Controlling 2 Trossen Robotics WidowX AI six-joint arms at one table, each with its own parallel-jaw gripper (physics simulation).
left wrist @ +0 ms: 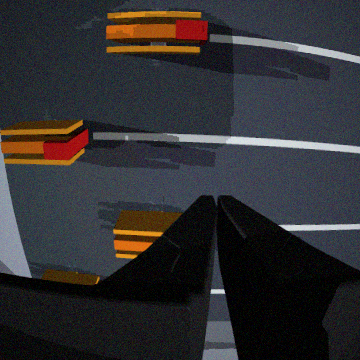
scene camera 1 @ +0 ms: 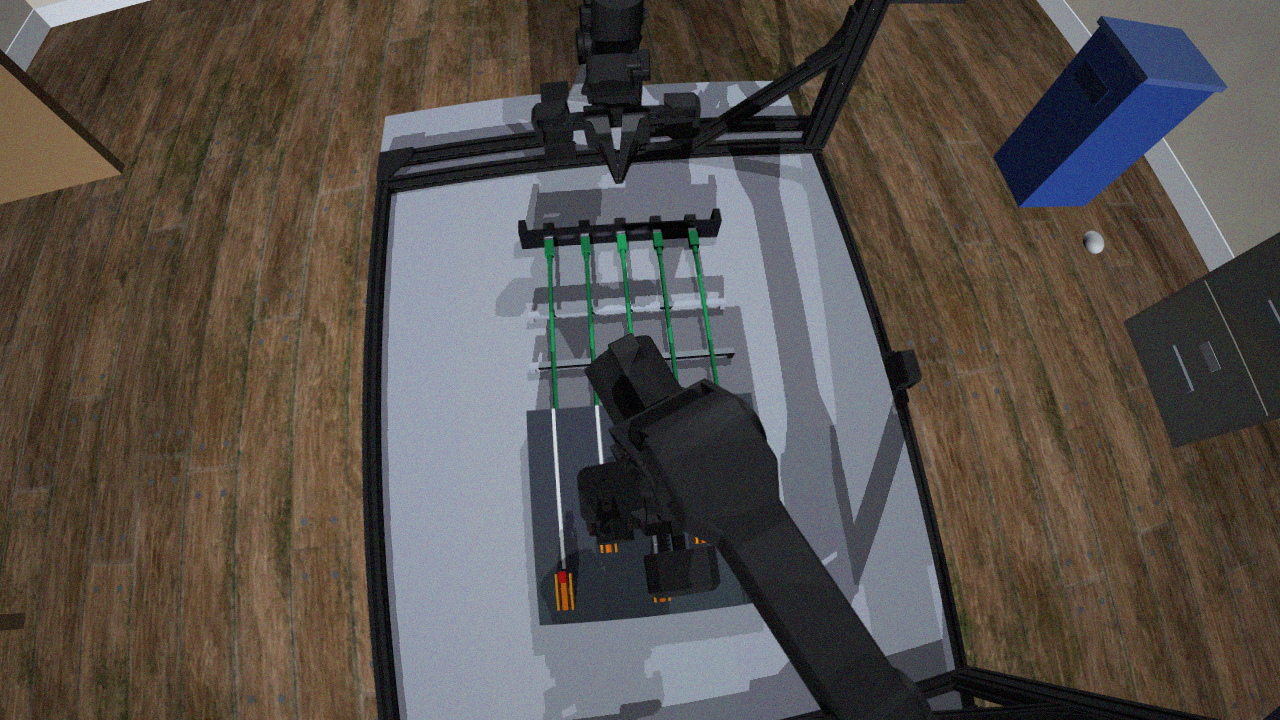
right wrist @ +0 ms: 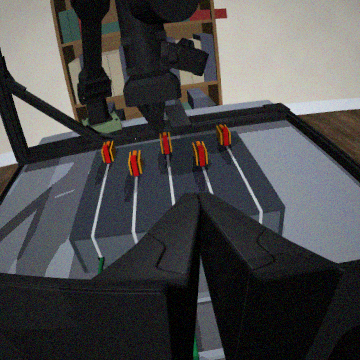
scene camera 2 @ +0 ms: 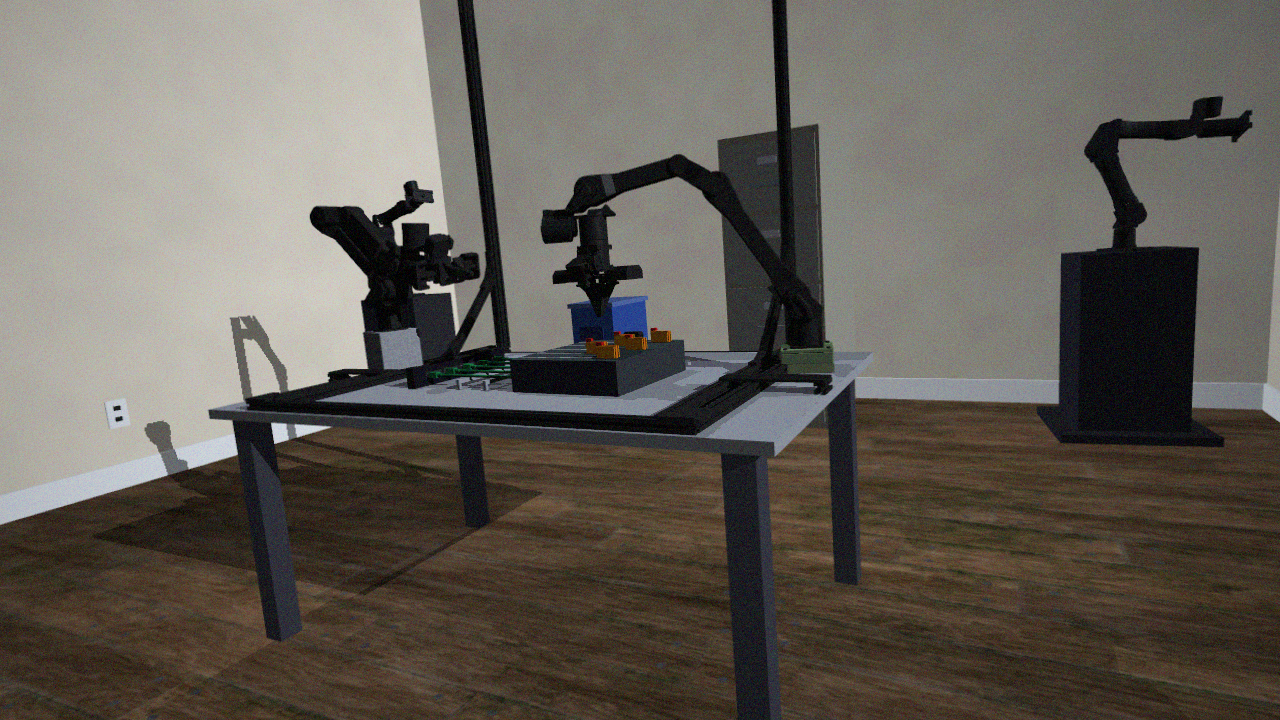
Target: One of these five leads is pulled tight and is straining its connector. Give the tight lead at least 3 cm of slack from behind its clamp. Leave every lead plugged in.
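Frame: origin at the left arm's base, x back, y down, z right, level; centimetres.
Seen in the pictures: left gripper, between the fingertips: (left wrist: 213,208) (right wrist: 158,132) (scene camera 2: 600,316); right gripper, between the fingertips: (scene camera 1: 618,181) (right wrist: 196,205) (scene camera 2: 472,274); left arm's base, origin of its link: (right wrist: 99,119) (scene camera 2: 806,345); right arm's base, origin of its link: (scene camera 2: 390,330).
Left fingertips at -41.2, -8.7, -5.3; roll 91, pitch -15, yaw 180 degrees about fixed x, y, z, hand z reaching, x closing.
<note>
Pixels of each thing's top centre, then the offset from my left fingertips to it, as dx, dy, dz. "spot": a spot on its surface instead.
- black socket bar, a spot on its surface: (scene camera 1: 524,235) spot: -42.5, +9.7, -2.5
- dark box, a spot on its surface: (scene camera 1: 541,501) (right wrist: 250,165) spot: -5.6, +6.7, -12.0
Five leads run from green plugs (scene camera 1: 549,247) in a black socket bar (scene camera 1: 524,235) across a dark box (scene camera 1: 541,501) (scene camera 2: 563,376) (right wrist: 250,165). Their white parts (scene camera 1: 557,483) (left wrist: 265,44) (right wrist: 245,182) end at orange clamps with red fronts (scene camera 1: 563,591) (left wrist: 157,32) (right wrist: 223,136). I cannot tell which lead is tight. The visible plugs sit at the bar. My left gripper (scene camera 2: 598,313) (left wrist: 213,208) (right wrist: 158,132) is shut and empty above the box, tips down; its arm hides part of the leads in scene camera 1. My right gripper (scene camera 1: 618,179) (right wrist: 196,205) is shut and empty behind the socket bar.
Two thin cross rails (scene camera 1: 698,357) pass under the green lead parts between the bar and the box. A black frame (scene camera 1: 374,402) borders the table, with a diagonal brace (scene camera 1: 769,80) at the upper right. A green block (scene camera 2: 807,358) sits at the left arm's base.
</note>
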